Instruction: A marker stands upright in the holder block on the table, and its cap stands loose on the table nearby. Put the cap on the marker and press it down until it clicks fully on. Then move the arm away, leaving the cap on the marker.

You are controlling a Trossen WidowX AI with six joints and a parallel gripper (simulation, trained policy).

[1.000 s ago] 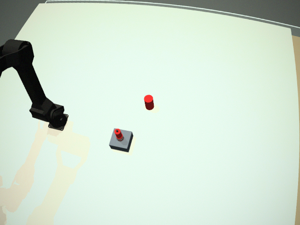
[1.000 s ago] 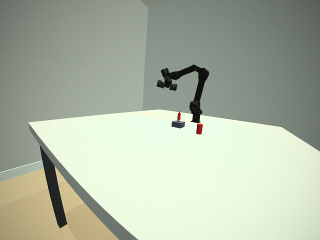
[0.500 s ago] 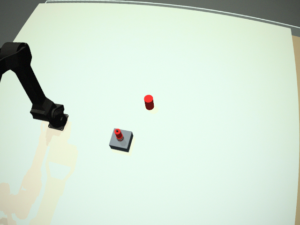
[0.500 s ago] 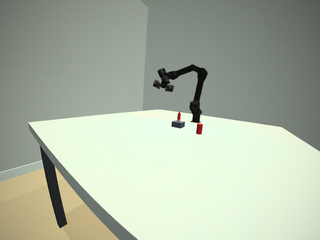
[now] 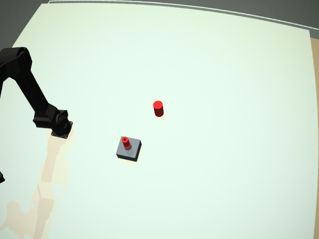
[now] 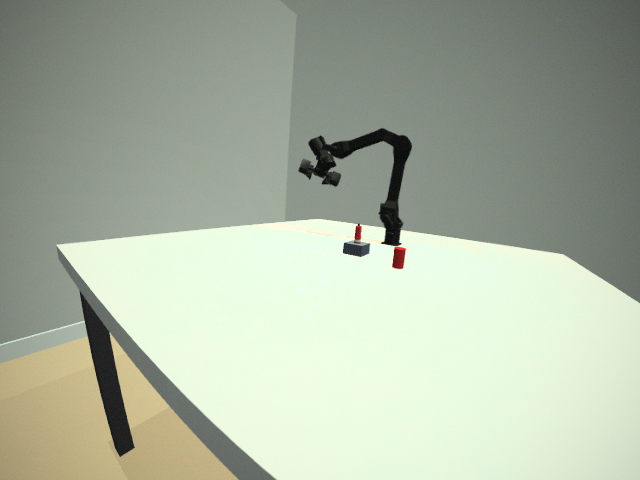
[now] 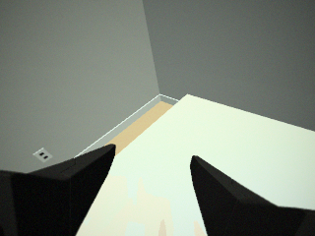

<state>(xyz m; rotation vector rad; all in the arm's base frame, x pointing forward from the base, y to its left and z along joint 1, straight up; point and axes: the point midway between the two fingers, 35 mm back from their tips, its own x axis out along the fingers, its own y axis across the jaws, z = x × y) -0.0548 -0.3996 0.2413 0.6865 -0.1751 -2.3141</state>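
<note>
The red cap lies 39 cm ahead of my gripper tip, 54 cm to the left of it and 20 cm below it. Round my gripper tip: grey holder block: 33 cm ahead, 40 cm to the left, 21 cm below.
</note>
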